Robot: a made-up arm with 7 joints. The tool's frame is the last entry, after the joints. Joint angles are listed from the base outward.
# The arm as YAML. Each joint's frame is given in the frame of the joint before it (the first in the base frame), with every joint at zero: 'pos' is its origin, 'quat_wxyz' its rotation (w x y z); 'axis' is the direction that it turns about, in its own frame. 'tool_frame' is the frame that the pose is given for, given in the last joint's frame.
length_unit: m
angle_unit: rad
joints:
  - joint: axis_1
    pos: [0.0, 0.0, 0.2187]
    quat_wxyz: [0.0, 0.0, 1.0, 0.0]
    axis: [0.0, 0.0, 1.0]
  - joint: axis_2
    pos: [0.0, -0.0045, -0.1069]
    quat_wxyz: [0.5, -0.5, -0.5, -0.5]
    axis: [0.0, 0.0, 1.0]
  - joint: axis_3
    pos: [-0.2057, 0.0, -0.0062]
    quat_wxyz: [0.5, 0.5, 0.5, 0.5]
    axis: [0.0, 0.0, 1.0]
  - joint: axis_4
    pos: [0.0, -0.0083, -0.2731]
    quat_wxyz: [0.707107, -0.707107, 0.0, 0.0]
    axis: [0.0, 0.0, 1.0]
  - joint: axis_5
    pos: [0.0, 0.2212, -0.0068]
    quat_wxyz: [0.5, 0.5, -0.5, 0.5]
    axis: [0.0, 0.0, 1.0]
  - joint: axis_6
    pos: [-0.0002, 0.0, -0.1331]
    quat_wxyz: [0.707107, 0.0, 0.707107, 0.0]
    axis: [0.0, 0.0, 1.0]
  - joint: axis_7
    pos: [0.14, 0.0, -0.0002]
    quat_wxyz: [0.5, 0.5, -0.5, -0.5]
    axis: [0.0, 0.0, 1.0]
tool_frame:
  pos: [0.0, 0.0, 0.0]
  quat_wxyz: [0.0, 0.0, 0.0, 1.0]
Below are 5 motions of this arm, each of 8 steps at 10 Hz.
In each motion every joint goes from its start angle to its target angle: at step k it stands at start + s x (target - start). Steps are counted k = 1, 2, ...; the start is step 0. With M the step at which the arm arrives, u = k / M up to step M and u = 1 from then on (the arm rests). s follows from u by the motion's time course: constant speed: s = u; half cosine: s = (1 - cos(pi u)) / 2; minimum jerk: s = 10 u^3 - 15 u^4 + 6 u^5.
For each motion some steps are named. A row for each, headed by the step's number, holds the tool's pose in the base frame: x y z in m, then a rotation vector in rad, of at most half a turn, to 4 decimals.
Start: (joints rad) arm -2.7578 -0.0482 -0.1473 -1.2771 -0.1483 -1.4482 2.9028
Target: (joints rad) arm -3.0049 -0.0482 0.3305 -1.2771 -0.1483 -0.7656 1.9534
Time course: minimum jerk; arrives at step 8
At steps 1, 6, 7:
1: 0.4178 -0.0574 0.7619 -0.5144 -0.2154 2.6058
6: 0.4530 -0.1622 0.8136 -0.9767 -0.4875 1.4335
7: 0.4530 -0.1729 0.8208 -1.0098 -0.5315 1.3211

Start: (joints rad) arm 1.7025 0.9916 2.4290 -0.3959 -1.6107 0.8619 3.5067
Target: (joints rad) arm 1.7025 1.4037 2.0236 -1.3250 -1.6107 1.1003 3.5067
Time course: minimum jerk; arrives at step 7
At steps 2, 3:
2: -0.0335 -0.8611 0.5533 -1.1395 0.1678 -0.6188
3: 0.0385 -0.8501 0.4131 -0.8773 0.1395 -0.4769

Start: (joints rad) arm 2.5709 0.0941 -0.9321 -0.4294 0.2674 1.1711 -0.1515
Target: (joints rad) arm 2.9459 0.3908 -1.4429 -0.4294 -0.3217 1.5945 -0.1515
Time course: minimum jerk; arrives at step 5
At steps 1, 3, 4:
1: -0.1331 0.0133 1.2196 -1.5835 1.6708 0.3996
3: -0.2438 -0.0403 1.1632 -1.7909 1.1400 0.7193
4: -0.2869 -0.0306 1.1336 -1.8884 0.9537 0.8362

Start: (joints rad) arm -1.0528 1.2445 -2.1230 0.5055 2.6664 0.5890 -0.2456
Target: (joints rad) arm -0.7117 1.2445 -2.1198 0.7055 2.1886 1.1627 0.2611
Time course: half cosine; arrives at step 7
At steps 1, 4, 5, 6, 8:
1: 0.2994 0.8213 0.6617 1.6579 0.6537 -1.1978
4: 0.3998 0.7517 0.6268 1.3962 0.3644 -1.3211
5: 0.4277 0.7220 0.6135 1.2769 0.2824 -1.3304
6: 0.4446 0.7000 0.6044 1.1892 0.2332 -1.3260
8: 0.4502 0.6919 0.6012 1.1571 0.2172 -1.3224

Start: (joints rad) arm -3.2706 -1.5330 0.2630 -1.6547 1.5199 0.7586 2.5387
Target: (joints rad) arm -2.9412 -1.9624 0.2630 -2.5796 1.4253 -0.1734 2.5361
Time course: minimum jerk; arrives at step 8
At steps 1, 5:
1: 0.4493 0.0541 -0.1291 0.2034 0.5464 -2.0902
5: 0.0337 -0.0613 -0.0545 -1.2679 0.3779 -2.2415

